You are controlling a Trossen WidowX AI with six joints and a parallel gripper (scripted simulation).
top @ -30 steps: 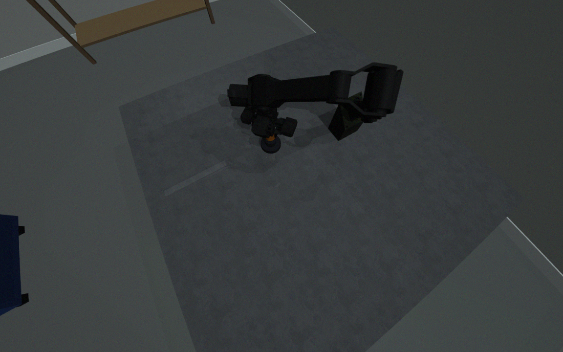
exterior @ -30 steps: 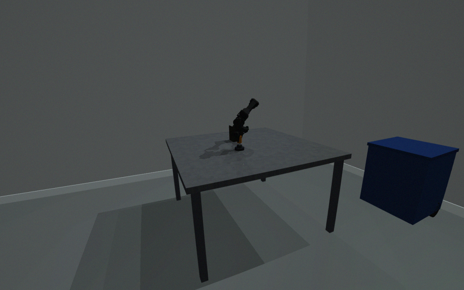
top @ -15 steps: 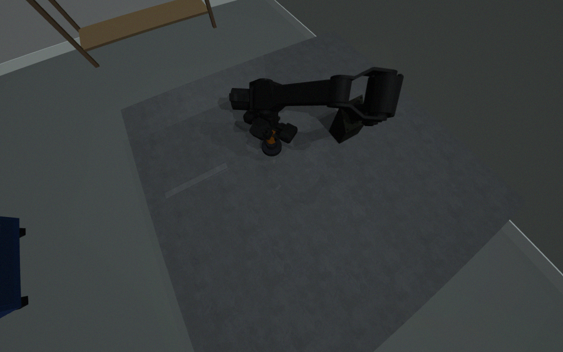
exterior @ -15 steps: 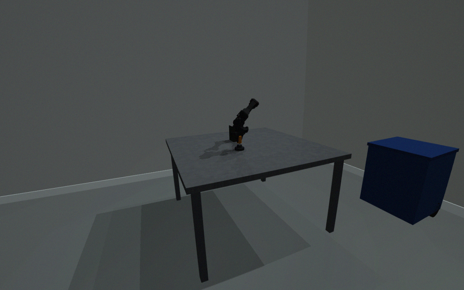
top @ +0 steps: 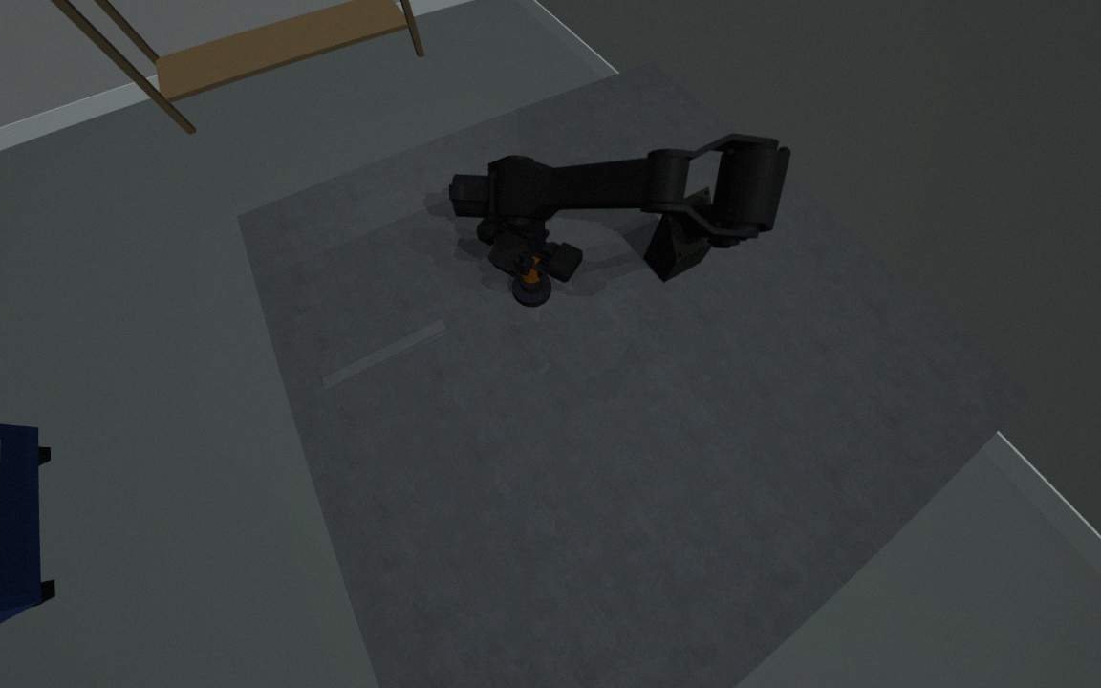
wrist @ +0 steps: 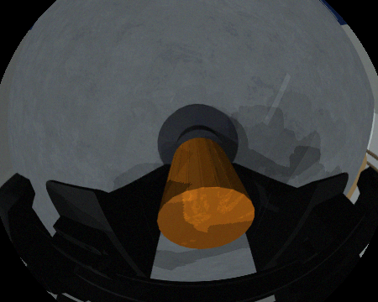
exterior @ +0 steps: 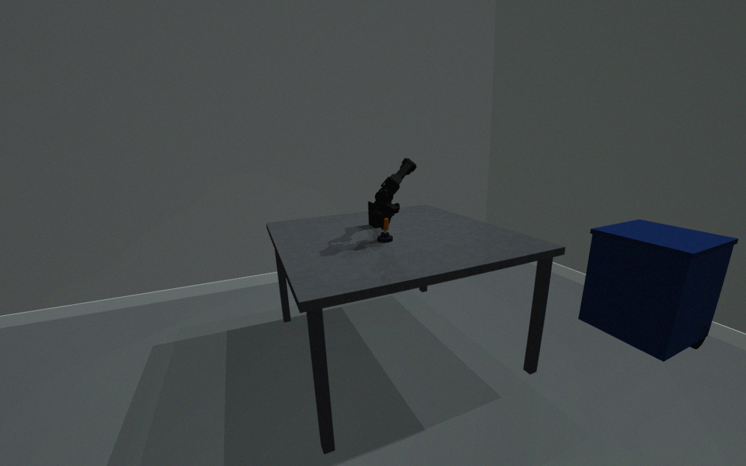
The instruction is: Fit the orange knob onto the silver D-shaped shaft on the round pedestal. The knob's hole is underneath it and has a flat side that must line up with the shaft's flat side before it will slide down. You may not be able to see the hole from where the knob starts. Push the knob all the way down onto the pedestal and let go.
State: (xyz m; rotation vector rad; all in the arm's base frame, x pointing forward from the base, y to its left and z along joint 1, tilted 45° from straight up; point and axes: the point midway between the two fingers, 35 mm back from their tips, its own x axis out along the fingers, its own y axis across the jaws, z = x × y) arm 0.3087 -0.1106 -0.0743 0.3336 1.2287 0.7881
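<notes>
Right now the orange knob is 40 mm above my gripper tip. The rest, counted from my gripper tip: pedestal 40 mm below.
</notes>
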